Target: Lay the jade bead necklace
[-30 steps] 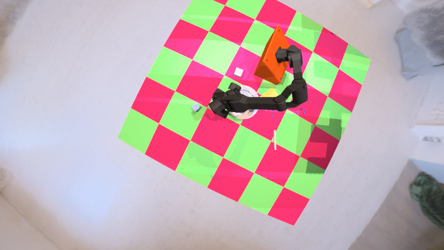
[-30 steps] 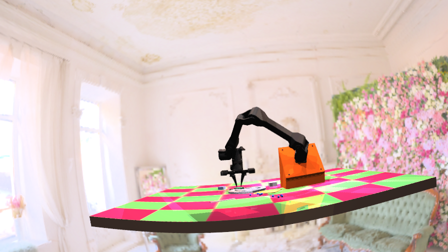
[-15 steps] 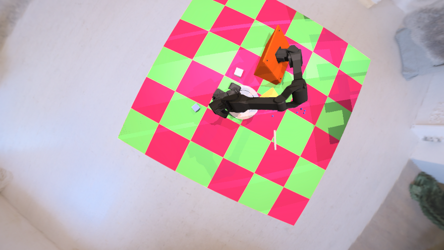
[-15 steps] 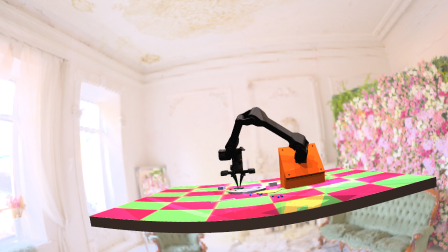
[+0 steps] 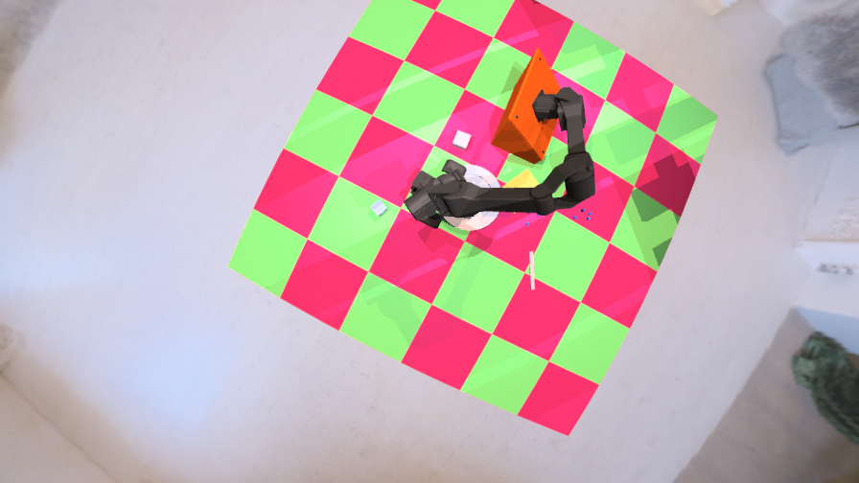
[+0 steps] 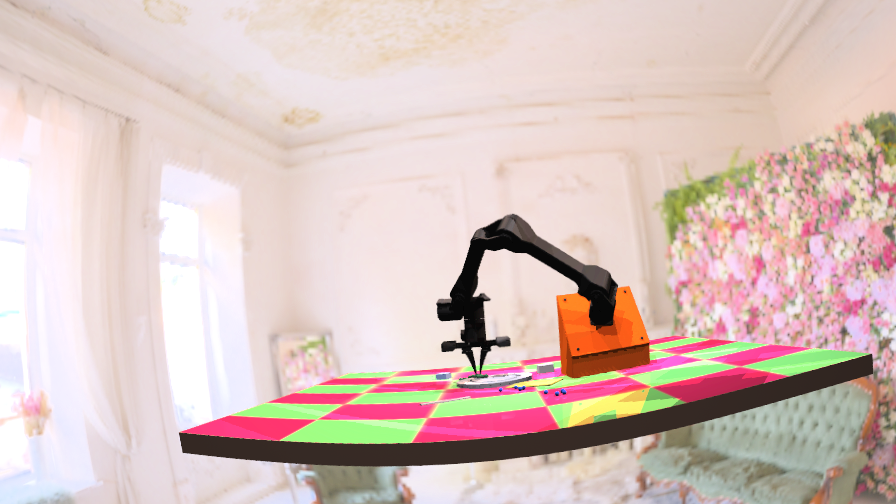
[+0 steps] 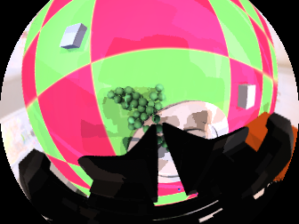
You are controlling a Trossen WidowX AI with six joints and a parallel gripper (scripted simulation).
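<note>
Right now the round bead board is 5 cm behind my gripper tip, 7 cm to the left of it and 1 cm below it. The rest, counted from my gripper tip: pale blue cube 12 cm ahead, 14 cm to the right, 1 cm below; white cube 19 cm behind, 4 cm to the right, 1 cm below; yellow patch 16 cm behind, 20 cm to the left, 2 cm below.
</note>
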